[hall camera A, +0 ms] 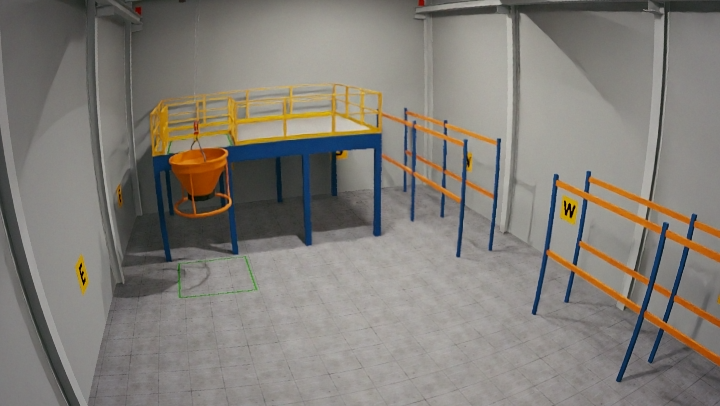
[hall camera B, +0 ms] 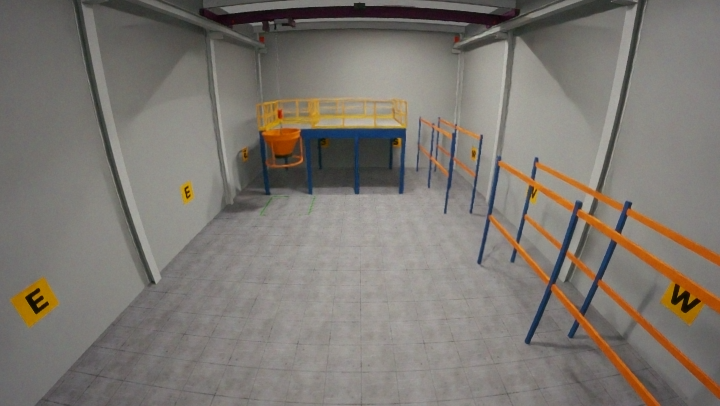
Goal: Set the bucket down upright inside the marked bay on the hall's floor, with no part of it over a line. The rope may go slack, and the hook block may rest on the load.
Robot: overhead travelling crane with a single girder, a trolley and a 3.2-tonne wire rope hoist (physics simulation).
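Note:
An orange bucket (hall camera A: 199, 174) (hall camera B: 282, 142) with a round foot ring hangs upright in the air, in front of the left part of the raised platform. My gripper, the hook under the red hook block (hall camera A: 196, 136) (hall camera B: 280, 121), is above the bucket and holds it by its bail; the rope runs straight up. The marked bay (hall camera A: 251, 272) (hall camera B: 312, 205) is a green outline on the floor in front of the platform's left legs. The foot ring is well above the floor. A faint curved shadow lies in the bay's left part in the hall camera A view.
The platform (hall camera A: 302, 144) (hall camera B: 332, 133) has blue legs and yellow railings, close behind the bucket. A far rack (hall camera A: 463, 171) (hall camera B: 449, 174) and a near rack (hall camera A: 642, 302) (hall camera B: 553, 272) of blue posts and orange beams stand at the right. The purple girder (hall camera B: 403, 16) spans the back overhead.

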